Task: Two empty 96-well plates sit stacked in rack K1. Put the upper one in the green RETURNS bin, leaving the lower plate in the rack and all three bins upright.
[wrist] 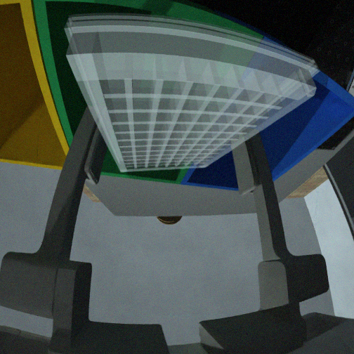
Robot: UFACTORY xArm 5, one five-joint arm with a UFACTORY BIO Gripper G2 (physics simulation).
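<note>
My gripper (pixel 170 161) is shut on a clear 96-well plate (pixel 170 107), with one finger at each side. The plate looks tilted in the wrist view, its grid of wells facing the camera. Seen from here, it overlaps the green bin (pixel 150 178) and, on its right part, the blue bin (pixel 305 120). Its height above the rims is hard to tell. The green bin's inside shows dark behind the plate, much of it hidden. The yellow bin (pixel 25 120) is at the left. The visible parts of the bins look upright. Rack K1 and the lower plate do not show.
The three bins stand side by side, with the green one in the middle. A grey surface (pixel 200 200) lies below them in the view, with a small round brown thing (pixel 170 219) at its edge. A dark perforated surface (pixel 300 30) shows at the upper right.
</note>
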